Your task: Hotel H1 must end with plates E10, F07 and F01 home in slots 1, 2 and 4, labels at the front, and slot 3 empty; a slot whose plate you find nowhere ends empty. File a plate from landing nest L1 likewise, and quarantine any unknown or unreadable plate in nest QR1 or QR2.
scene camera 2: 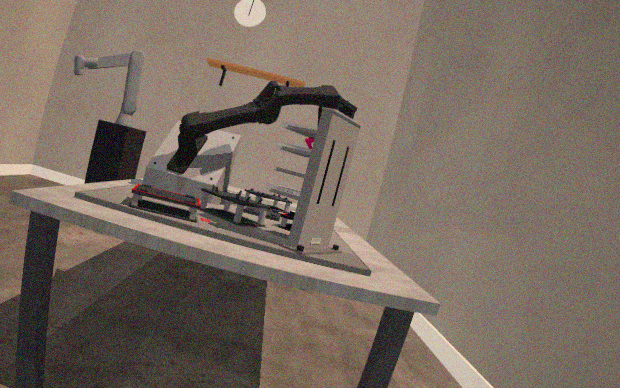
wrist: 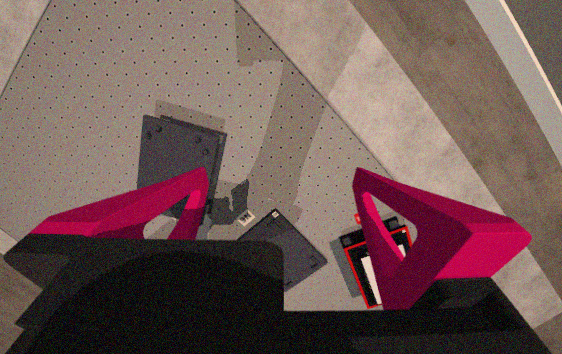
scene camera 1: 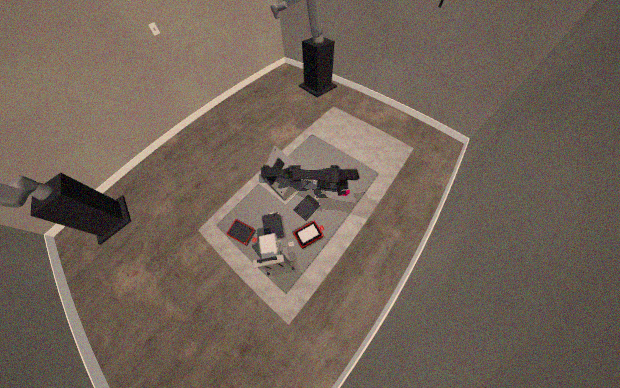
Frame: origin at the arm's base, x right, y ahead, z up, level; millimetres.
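Seen in the pictures: gripper, between the fingertips: [wrist: 280, 175] [scene camera 1: 344, 188]; arm's base, origin of its link: [scene camera 2: 187, 152].
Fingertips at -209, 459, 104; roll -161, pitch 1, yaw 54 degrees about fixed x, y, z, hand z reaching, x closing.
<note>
Offsets run from my fingertips to a thing's top centre, as dx, dy, dz. "spot": to the spot under its first point. Level surfaces: height alone.
My gripper [scene camera 1: 346, 192] [scene camera 2: 310, 143] [wrist: 280, 175] has magenta fingers standing wide apart with nothing between them, high above the board. The hotel [scene camera 2: 325, 185] is a tall light-grey panel with several shelves on its far side; it partly hides the gripper in scene camera 2. A white square {spot: +551, -31, +40} [scene camera 1: 267, 243] shows at the hotel's top; I cannot tell whether it is a plate. A dark plate with a white patch {+321, +19, -189} [scene camera 1: 308, 233] [wrist: 370, 280] lies on a red-rimmed nest [scene camera 1: 298, 240] [scene camera 2: 167, 194] [wrist: 356, 277]. Another red-rimmed nest {+661, -302, -197} [scene camera 1: 241, 232] looks dark inside. Plate labels are unreadable; slot contents are unclear.
Dark nest tops {spot: +459, -176, -184} [scene camera 1: 273, 225] {spot: +197, -142, -231} [scene camera 1: 306, 207] stand between the hotel and the arm base; one dark square {spot: +189, -124, -231} [wrist: 287, 250] and another dark block {-60, -179, -183} [wrist: 172, 145] show in the wrist view. A slanted grey panel [scene camera 2: 220, 150] stands behind the arm [scene camera 2: 230, 116]. All is on a perforated board {dz -243} [wrist: 100, 65].
</note>
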